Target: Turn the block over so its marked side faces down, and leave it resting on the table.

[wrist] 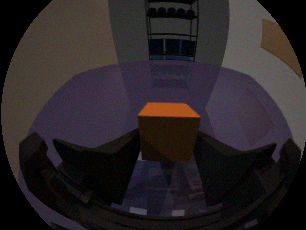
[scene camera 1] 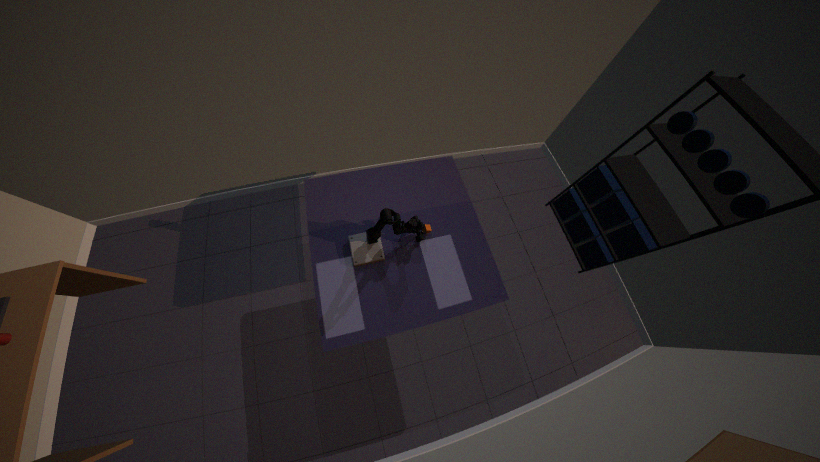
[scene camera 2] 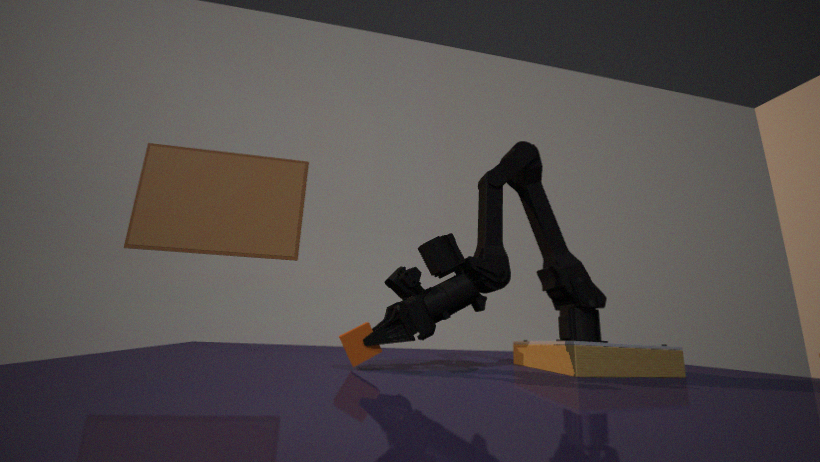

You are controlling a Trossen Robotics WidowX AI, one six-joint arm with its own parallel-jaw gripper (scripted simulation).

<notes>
My gripper holds an orange block.
My gripper shows as well in the wrist view.
</notes>
